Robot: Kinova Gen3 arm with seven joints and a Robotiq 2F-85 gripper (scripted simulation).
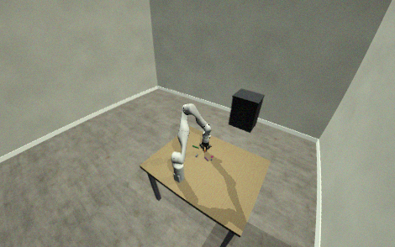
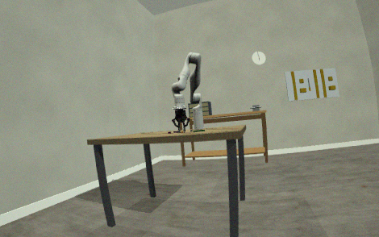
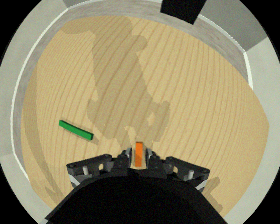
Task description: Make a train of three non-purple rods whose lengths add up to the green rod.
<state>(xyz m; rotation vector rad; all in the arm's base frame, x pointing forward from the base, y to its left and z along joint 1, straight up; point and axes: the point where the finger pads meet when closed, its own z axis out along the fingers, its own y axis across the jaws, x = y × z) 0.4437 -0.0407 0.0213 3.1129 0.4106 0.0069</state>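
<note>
Now: hand 1 cm above the orange rod. Also, from my hand: green rod: 12 cm to the left, 1 cm below; grey rod: 10 cm behind, 4 cm to the left, 1 cm below; magenta rod: 5 cm behind, 11 cm to the right, 1 cm below.
</note>
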